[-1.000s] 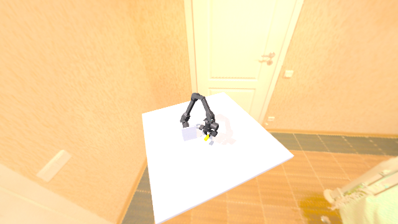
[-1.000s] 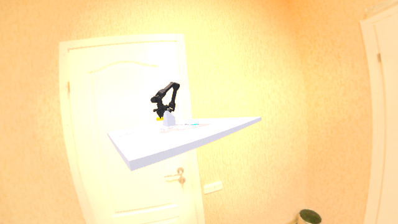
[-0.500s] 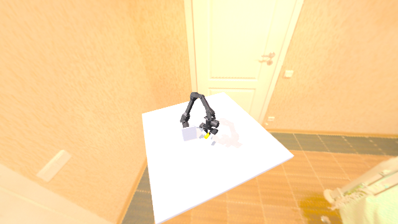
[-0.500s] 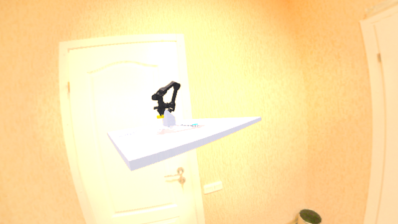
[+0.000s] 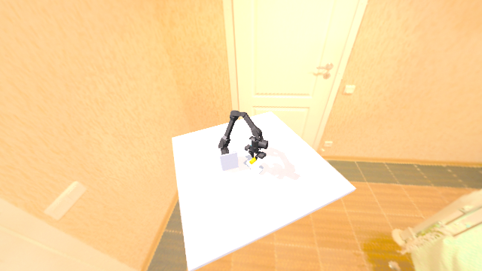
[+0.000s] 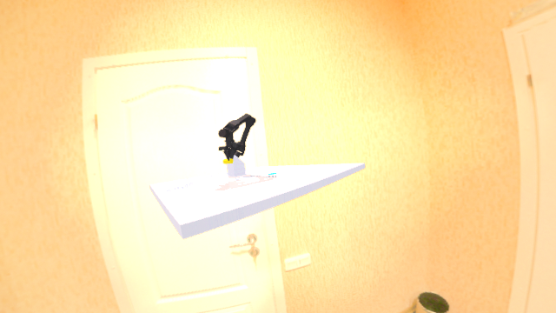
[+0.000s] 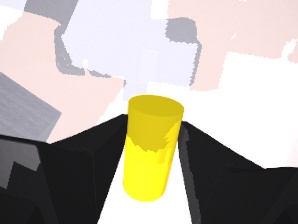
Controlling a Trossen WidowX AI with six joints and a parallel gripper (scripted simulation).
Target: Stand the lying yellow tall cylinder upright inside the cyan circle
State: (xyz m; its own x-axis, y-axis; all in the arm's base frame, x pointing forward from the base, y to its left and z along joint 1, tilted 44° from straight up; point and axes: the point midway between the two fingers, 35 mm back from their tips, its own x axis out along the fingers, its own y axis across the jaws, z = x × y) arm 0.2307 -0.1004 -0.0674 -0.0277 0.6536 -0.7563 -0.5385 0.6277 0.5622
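Right now my gripper tip is 290 mm to the right of the cyan circle, 130 mm above it and 90 mm short of it. From my gripper tip the other things lie so: yellow cylinder (20 mm behind, 10 mm to the right).
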